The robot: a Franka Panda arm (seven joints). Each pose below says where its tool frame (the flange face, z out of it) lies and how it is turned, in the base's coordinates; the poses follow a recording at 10 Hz.
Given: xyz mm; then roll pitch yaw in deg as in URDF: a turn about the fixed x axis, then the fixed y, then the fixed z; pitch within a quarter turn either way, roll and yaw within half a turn.
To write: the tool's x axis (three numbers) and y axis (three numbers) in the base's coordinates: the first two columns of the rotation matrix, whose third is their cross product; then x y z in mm. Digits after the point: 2 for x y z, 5 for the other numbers.
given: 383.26, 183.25, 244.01, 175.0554, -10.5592, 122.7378
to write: -0.53164, 0.82691, 0.18325, 0.84657, 0.52550, 0.08473, 383.26, 183.25, 244.01
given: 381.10, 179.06, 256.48, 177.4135, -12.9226, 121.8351
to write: -0.51412, 0.82805, 0.22363, 0.85403, 0.51837, 0.04398, 381.10, 179.06, 256.48
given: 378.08, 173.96, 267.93, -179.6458, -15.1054, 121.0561
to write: -0.49805, 0.82706, 0.26060, 0.85582, 0.51725, -0.00597, 378.08, 173.96, 267.93
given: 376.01, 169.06, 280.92, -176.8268, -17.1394, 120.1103
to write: -0.47939, 0.82664, 0.29470, 0.85555, 0.51501, -0.05290, 376.01, 169.06, 280.92
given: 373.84, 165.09, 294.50, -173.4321, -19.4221, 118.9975
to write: -0.45719, 0.82487, 0.33252, 0.85046, 0.51486, -0.10787, 373.84, 165.09, 294.50
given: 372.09, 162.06, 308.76, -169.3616, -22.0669, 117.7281
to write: -0.43119, 0.82032, 0.37569, 0.83768, 0.51867, -0.17109, 372.09, 162.06, 308.76
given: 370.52, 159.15, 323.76, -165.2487, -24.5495, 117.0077
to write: -0.41306, 0.81041, 0.41548, 0.81354, 0.53340, -0.23161, 370.52, 159.15, 323.76
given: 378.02, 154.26, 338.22, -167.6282, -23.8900, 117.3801
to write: -0.42049, 0.81190, 0.40498, 0.82745, 0.52626, -0.19590, 378.02, 154.26, 338.22
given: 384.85, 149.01, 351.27, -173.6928, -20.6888, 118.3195
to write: -0.44380, 0.82355, 0.35329, 0.85658, 0.50568, -0.10277, 384.85, 149.01, 351.27
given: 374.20, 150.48, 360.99, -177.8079, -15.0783, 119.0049
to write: -0.46819, 0.84447, 0.26014, 0.86911, 0.49323, -0.03693, 374.20, 150.48, 360.99
